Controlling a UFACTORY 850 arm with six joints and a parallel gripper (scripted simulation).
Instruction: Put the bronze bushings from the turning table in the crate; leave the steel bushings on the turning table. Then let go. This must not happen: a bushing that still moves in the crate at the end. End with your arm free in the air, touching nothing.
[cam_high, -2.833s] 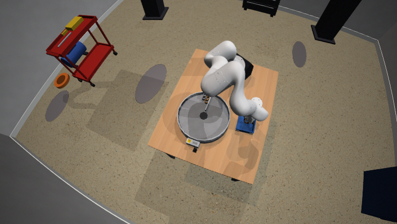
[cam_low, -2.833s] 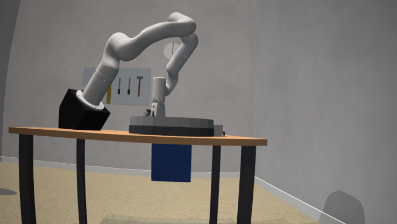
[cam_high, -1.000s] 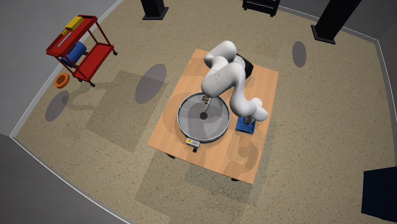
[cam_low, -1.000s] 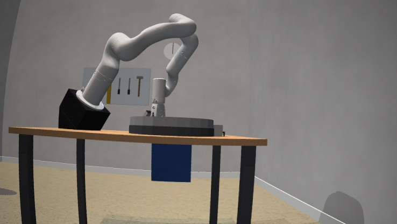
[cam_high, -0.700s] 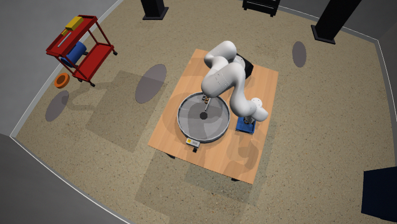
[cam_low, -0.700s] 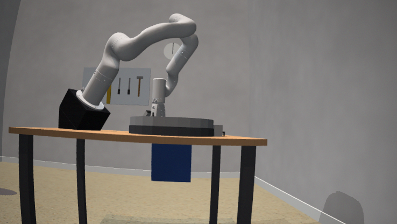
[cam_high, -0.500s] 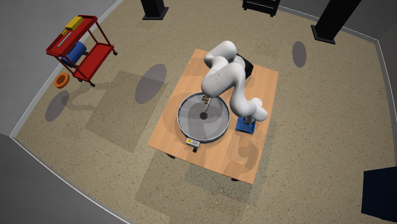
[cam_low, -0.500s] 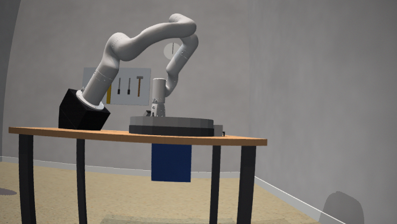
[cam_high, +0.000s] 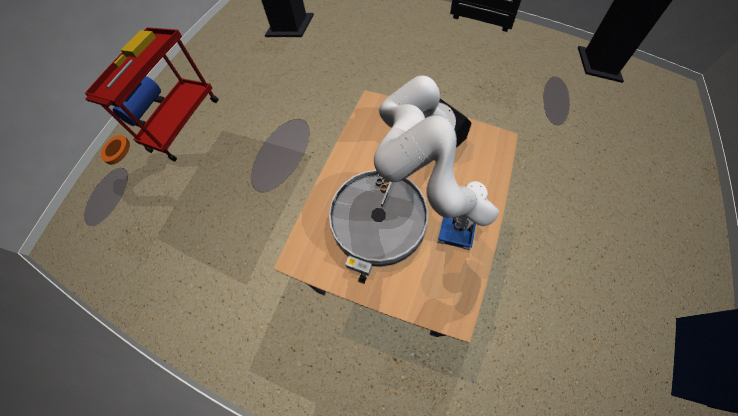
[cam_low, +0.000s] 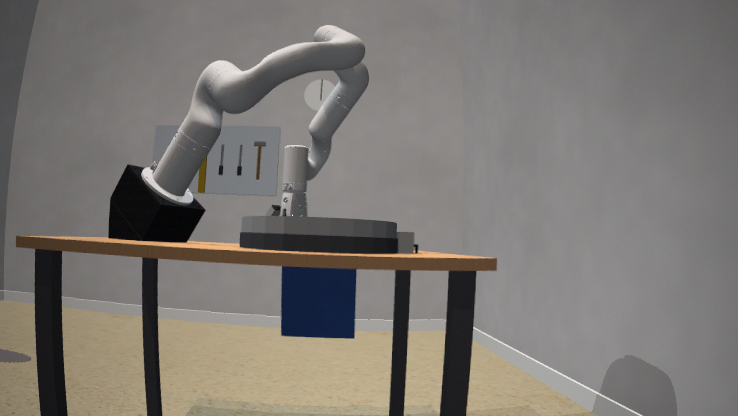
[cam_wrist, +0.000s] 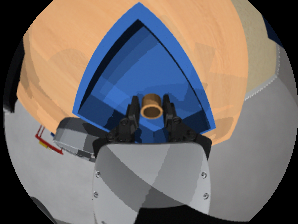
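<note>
My gripper is now 1 cm above the blue crate. The rest, counted from my hand: grey turning table 3 cm ahead, 35 cm to the right, 2 cm above.
</note>
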